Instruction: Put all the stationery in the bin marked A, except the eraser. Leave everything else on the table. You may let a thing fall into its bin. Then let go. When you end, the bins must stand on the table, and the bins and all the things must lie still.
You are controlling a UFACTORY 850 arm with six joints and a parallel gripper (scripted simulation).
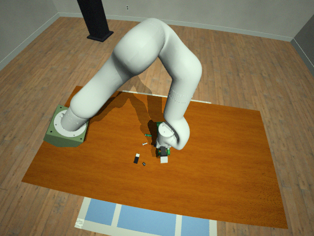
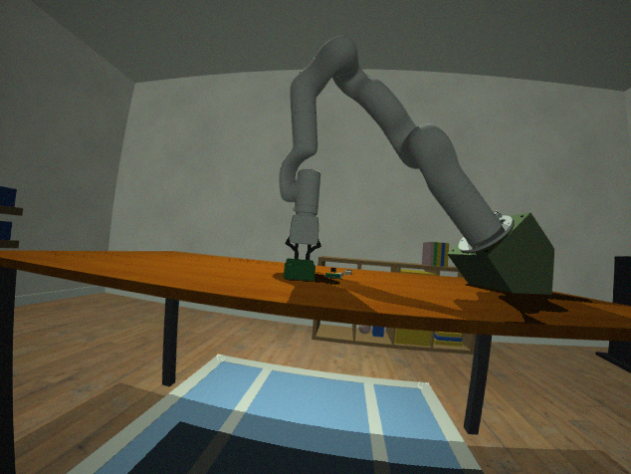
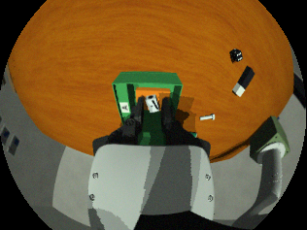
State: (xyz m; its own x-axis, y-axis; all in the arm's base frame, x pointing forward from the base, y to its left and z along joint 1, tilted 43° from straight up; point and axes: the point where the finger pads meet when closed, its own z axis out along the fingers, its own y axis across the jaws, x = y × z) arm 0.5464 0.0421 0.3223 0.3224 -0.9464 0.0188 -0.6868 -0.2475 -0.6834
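The grey-white thing is 2 cm below my hand. Round my hand: green bin: 3 cm behind, 8 cm to the left, 2 cm below; white bolt: 14 cm behind, 1 cm to the right, 4 cm below; orange pad: 4 cm below.
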